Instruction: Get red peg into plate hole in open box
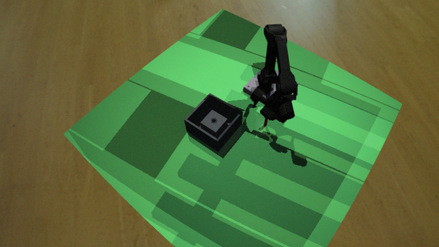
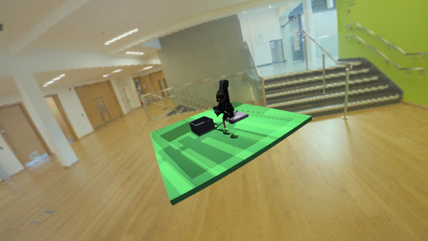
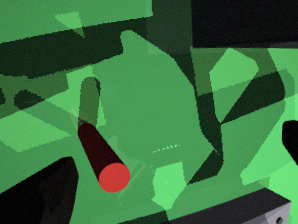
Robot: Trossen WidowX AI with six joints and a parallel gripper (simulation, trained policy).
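My gripper tip is now 5 cm above the red peg, 2 cm to the right of it and 2 cm past it. From my gripper tip the other things lie so: grey plate (17 cm ahead, 13 cm to the right, 5 cm below); then dark box (17 cm ahead, 13 cm to the right, 7 cm below).
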